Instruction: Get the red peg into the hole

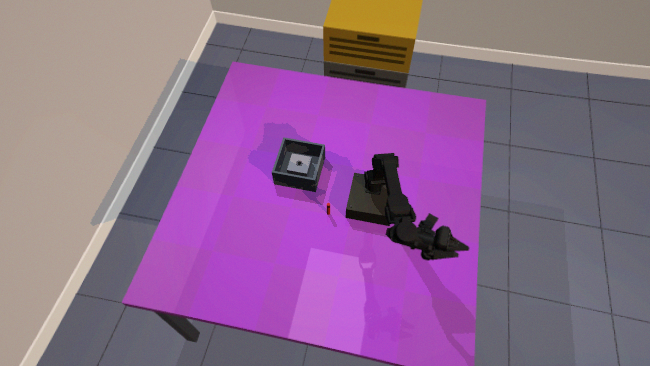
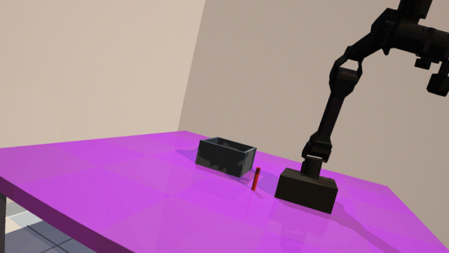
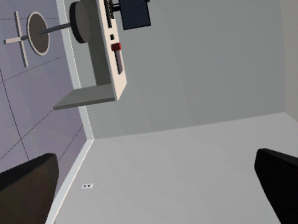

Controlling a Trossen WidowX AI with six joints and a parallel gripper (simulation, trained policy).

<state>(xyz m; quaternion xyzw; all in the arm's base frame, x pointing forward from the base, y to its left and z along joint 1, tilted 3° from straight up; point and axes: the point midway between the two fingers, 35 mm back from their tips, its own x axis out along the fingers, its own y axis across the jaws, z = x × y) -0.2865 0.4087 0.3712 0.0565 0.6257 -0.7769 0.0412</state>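
Right now the red peg is 47 cm ahead of my gripper tip, 26 cm to the right of it and 43 cm below it. Also, from my gripper tip: grey box: 65 cm ahead, 44 cm to the right, 44 cm below; plate: 65 cm ahead, 44 cm to the right, 43 cm below.
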